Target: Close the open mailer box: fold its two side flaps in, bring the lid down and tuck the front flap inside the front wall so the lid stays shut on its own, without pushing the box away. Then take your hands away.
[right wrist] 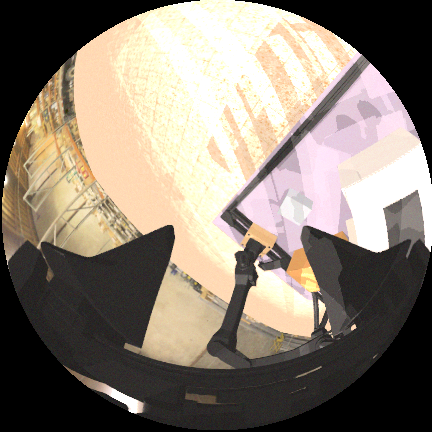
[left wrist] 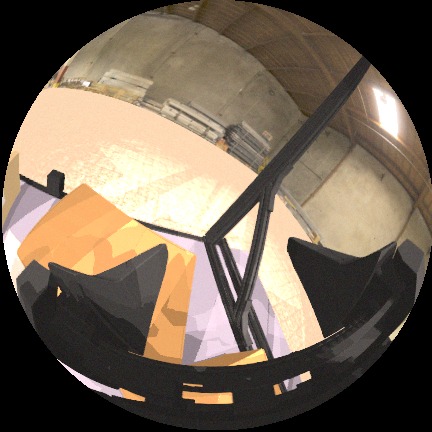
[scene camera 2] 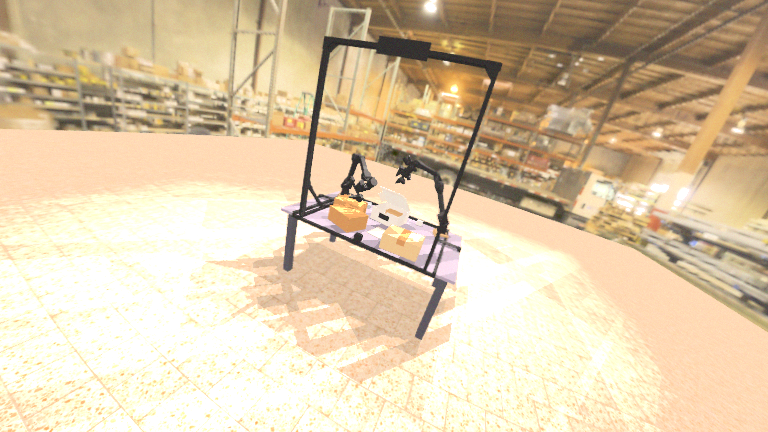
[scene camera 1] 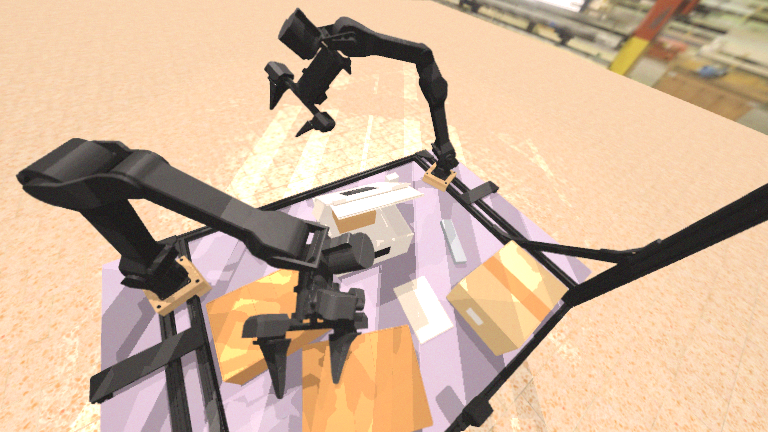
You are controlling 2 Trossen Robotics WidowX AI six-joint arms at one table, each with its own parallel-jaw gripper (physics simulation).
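Frame: origin at the left arm's base, x ahead, y left, z up, level; centimetres.
Seen in the pictures: left gripper, fingertip midpoint: [left wrist: 228,247] [scene camera 2: 345,191] [scene camera 1: 310,390]; right gripper, fingertip midpoint: [right wrist: 241,232] [scene camera 2: 395,179] [scene camera 1: 283,123]; left arm's base, origin of the base link: [right wrist: 254,245] [scene camera 2: 344,194] [scene camera 1: 171,282]; right arm's base, origin of the base link: [scene camera 2: 441,232] [scene camera 1: 440,173].
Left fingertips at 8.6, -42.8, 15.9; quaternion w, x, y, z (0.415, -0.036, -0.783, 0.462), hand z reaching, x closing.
Pixels of each thing's top centre, then the offset from my left fingertips to it, as dx, dy, dz. "pt": a spot on its surface instead.
- white mailer box, middle of its top: [scene camera 1: 361,215] [scene camera 2: 391,209] +34.7, +22.1, -10.7
- table's far half with a brown item, surface spot: [scene camera 1: 355,220] [scene camera 2: 390,213] pt +34.9, +24.6, -15.5
- taped carton, middle of its top: [scene camera 1: 515,285] [scene camera 2: 405,234] +45.2, -20.6, -10.5
- pale sheet, middle of its top: [scene camera 1: 422,306] [scene camera 2: 378,232] +29.3, -5.7, -20.1
- grey bar, middle of its top: [scene camera 1: 453,239] +53.5, -1.3, -18.8
The white mailer box [scene camera 1: 397,236] [scene camera 2: 396,220] stands on the table's far half with a brown item [scene camera 1: 355,220] [scene camera 2: 393,212] inside. Its lid [scene camera 1: 375,204] [scene camera 2: 394,199] [right wrist: 365,197] is raised and tilted over the opening, with a dark patch on its outer face. I cannot make out the side flaps clearly; my left arm hides part of the box in scene camera 1. My left gripper [scene camera 1: 307,389] [left wrist: 228,247] is open and empty, near the brown cartons, apart from the mailer. My right gripper [scene camera 1: 285,121] is open and empty, high beyond the mailer, touching nothing.
Two orange-brown cartons [scene camera 1: 249,322] [scene camera 1: 370,376] stand below the left arm in scene camera 1. A taped carton [scene camera 1: 510,295] [scene camera 2: 400,245] stands at the right. A pale sheet [scene camera 1: 424,310], a grey bar [scene camera 1: 453,241] and a small white block [scene camera 1: 392,176] [right wrist: 295,206] lie on the table.
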